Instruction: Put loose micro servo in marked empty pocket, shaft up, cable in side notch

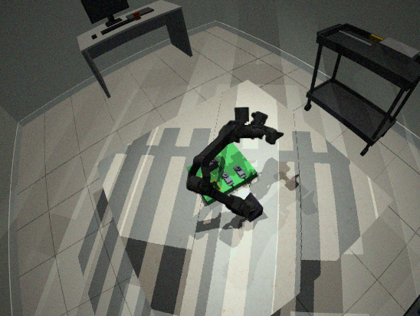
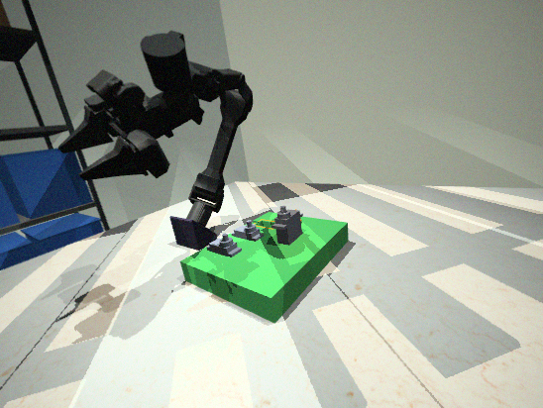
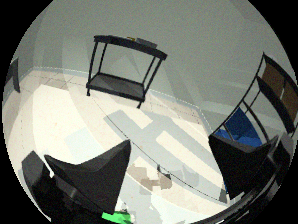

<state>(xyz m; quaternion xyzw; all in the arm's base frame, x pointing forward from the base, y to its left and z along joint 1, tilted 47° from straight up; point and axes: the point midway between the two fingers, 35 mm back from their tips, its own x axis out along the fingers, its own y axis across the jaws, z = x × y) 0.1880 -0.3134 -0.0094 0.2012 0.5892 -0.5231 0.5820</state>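
The green deck lies 140 mm ahead of my gripper tip, 280 mm to the left of it and 250 mm below it.
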